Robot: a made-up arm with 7 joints.
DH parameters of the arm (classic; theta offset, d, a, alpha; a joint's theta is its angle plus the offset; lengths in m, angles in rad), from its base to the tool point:
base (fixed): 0 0 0 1.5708
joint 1: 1.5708 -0.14 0 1.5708
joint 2: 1.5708 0 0 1.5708
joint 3: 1.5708 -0.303 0 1.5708
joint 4: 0 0 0 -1.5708
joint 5: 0 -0.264 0 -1.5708
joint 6: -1.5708 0 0 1.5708
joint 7: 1.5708 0 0 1.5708
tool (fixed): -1.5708 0 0 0
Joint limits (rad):
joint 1: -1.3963..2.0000
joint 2: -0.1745..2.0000
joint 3: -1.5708..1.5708
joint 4: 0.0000..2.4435
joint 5: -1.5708..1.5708
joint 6: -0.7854..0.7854
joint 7: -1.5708..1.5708
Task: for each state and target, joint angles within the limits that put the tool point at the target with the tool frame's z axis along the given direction. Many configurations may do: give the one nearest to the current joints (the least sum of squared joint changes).
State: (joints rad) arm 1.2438 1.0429 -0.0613 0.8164 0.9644 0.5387 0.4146
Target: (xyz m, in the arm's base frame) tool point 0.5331 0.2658 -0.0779 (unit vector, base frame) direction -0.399 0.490 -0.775
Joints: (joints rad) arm 1.2144 0.2333 0.0052 0.4424 1.2626 0.5967 1.1232
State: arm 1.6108 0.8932 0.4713 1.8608 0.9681 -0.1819 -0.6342
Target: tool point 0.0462 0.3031 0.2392 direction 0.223 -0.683 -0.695
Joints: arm 1.7786 0.7149 0.2660 2.0626 1.1676 -0.0586 -0.9706
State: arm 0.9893 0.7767 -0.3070 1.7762 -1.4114 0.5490 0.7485
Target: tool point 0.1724 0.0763 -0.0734 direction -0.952 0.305 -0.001
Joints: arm 0.4795 0.4618 -0.7953 2.4414 -1.4638 0.7420 0.9960
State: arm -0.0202 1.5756 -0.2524 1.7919 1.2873 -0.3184 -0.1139
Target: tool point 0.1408 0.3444 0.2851 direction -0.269 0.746 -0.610
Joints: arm 0.4005 2.0000 0.4068 1.6874 1.1587 -0.6485 0.1769
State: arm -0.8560 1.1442 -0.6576 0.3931 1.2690 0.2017 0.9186
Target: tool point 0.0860 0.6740 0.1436 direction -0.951 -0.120 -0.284
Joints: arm -0.0225 1.8106 0.1735 0.3238 1.5708 -0.2033 1.0467
